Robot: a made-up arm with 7 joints. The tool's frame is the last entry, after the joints.
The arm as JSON. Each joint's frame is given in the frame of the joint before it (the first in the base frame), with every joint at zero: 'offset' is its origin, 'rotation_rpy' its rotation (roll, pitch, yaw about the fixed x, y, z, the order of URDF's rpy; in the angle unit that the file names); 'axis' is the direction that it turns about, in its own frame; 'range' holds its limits. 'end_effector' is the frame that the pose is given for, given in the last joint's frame.
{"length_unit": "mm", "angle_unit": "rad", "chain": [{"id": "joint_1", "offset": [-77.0, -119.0, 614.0], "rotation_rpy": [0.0, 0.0, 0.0], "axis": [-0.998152, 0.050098, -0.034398], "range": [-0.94, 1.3]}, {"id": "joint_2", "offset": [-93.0, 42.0, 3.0], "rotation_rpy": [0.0, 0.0, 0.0], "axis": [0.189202, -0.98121, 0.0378], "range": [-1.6, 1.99]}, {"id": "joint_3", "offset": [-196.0, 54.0, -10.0], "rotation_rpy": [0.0, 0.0, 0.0], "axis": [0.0, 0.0, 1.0], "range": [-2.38, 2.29]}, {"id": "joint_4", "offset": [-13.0, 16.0, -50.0], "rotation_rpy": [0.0, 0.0, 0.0], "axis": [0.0, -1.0, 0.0], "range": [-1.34, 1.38]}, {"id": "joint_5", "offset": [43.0, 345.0, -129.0], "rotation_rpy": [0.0, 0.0, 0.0], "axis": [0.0, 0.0, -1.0], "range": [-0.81, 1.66]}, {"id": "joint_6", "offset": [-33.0, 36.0, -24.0], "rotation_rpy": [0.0, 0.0, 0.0], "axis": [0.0, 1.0, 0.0], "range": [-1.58, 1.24]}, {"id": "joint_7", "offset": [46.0, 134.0, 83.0], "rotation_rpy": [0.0, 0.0, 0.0], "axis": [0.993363, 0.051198, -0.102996], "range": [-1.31, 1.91]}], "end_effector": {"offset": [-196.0, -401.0, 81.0], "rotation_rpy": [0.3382, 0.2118, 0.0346]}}
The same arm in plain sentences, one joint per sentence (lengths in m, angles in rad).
The arm has seven revolute joints in a row. What follows holds with every joint at zero, and every direction is one of the base frame's.
The first joint sits 0.077 m along -x and 0.119 m along -y and 0.614 m along +z from the base frame's origin and rotates about the direction (-0.998152, 0.050098, -0.034398), from -0.94 to 1.3 rad.
The second joint sits 0.093 m along -x and 0.042 m along +y and 0.003 m along +z from the first joint and rotates about the direction (0.189202, -0.98121, 0.0378), from -1.6 to 1.99 rad.
The third joint sits 0.196 m along -x and 0.054 m along +y and 0.01 m along -z from the second joint and rotates about +z, from -2.38 to 2.29 rad.
The fourth joint sits 0.013 m along -x and 0.016 m along +y and 0.05 m along -z from the third joint and rotates about -y, from -1.34 to 1.38 rad.
The fifth joint sits 0.043 m along +x and 0.345 m along +y and 0.129 m along -z from the fourth joint and rotates about -z, from -0.81 to 1.66 rad.
The sixth joint sits 0.033 m along -x and 0.036 m along +y and 0.024 m along -z from the fifth joint and rotates about +y, from -1.58 to 1.24 rad.
The seventh joint sits 0.046 m along +x and 0.134 m along +y and 0.083 m along +z from the sixth joint and rotates about the direction (0.993363, 0.051198, -0.102996), from -1.31 to 1.91 rad.
The tool frame, which is the frame that the pose is given for, sits 0.196 m along -x and 0.401 m along -y and 0.081 m along +z from the seventh joint; its axes are the base frame's turned by roll 0.3382, pitch 0.2118 and yaw 0.0346 rad (as in URDF: about the fixed x, then y, then z).

